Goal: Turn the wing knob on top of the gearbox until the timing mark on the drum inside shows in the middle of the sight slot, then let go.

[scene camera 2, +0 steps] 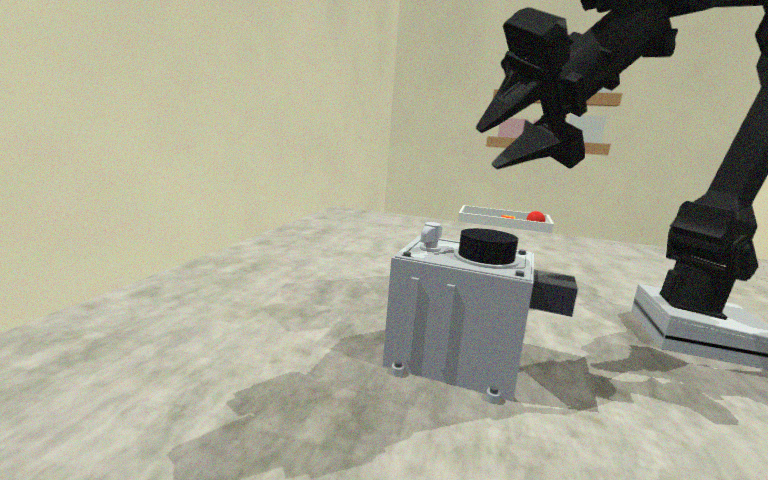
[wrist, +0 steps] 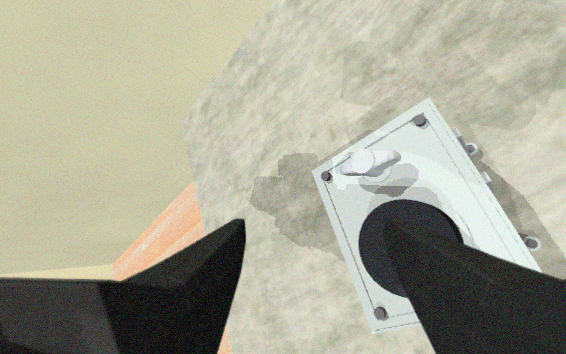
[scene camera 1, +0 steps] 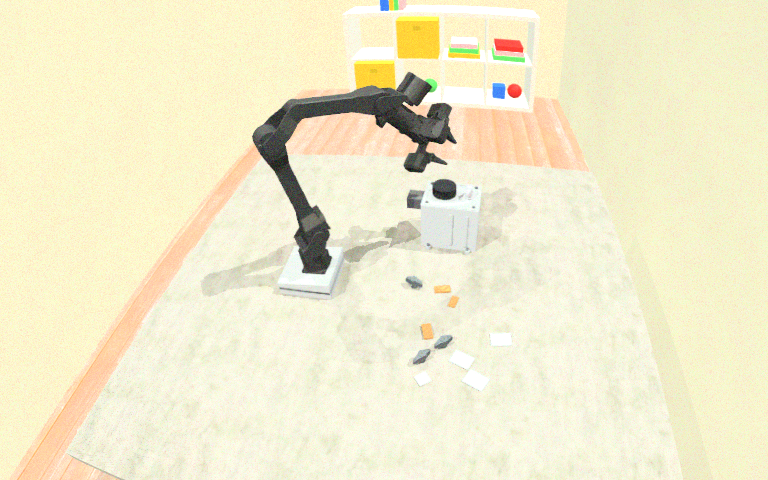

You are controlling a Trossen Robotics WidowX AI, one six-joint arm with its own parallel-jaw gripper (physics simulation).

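Seen in the pictures: gripper, fingertip midpoint: (scene camera 2: 486,149) (wrist: 314,228) (scene camera 1: 451,153); arm's base at its link origin: (scene camera 2: 690,305) (scene camera 1: 317,264).
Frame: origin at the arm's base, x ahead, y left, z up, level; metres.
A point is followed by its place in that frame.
Observation:
The pale gearbox (scene camera 1: 450,229) {z 0.023, x 0.315, y 0.164 m} (scene camera 2: 487,339) {z 0.017, x 0.273, y 0.289 m} (wrist: 480,210) {z 0.088, x 0.294, y 0.180 m} stands upright on the mat. Its small white wing knob (scene camera 1: 467,194) {z 0.111, x 0.352, y 0.205 m} (scene camera 2: 431,234) {z 0.110, x 0.354, y 0.241 m} (wrist: 369,161) {z 0.120, x 0.353, y 0.222 m} sits on the lid near one end; in the wrist view its wings lie slantwise, one towards a corner screw. A black round cap (scene camera 1: 444,189) {z 0.116, x 0.292, y 0.209 m} (scene camera 2: 488,246) {z 0.111, x 0.287, y 0.261 m} (wrist: 375,245) {z 0.117, x 0.297, y 0.246 m} stands on the lid beside it. My gripper (scene camera 1: 450,152) {z 0.212, x 0.305, y 0.230 m} (scene camera 2: 487,148) {z 0.212, x 0.305, y 0.230 m} (wrist: 314,228) {z 0.212, x 0.305, y 0.230 m} is open and empty, above the gearbox and apart from it. In the wrist view one finger covers part of the cap. I cannot make out the sight slot or timing mark.
A dark block (scene camera 1: 415,199) {z 0.076, x 0.215, y 0.210 m} (scene camera 2: 555,293) {z 0.069, x 0.212, y 0.253 m} juts from the gearbox's side. Orange tiles (scene camera 1: 442,289) {z -0.042, x 0.316, y 0.009 m}, grey pieces (scene camera 1: 414,281) {z -0.021, x 0.247, y 0.006 m} and white squares (scene camera 1: 500,339) {z -0.045, x 0.469, y -0.124 m} lie on the mat (scene camera 1: 254,367) {z -0.048, x -0.059, y -0.305 m}. A white tray (scene camera 2: 504,225) with a red ball (scene camera 2: 535,216) is behind the gearbox.

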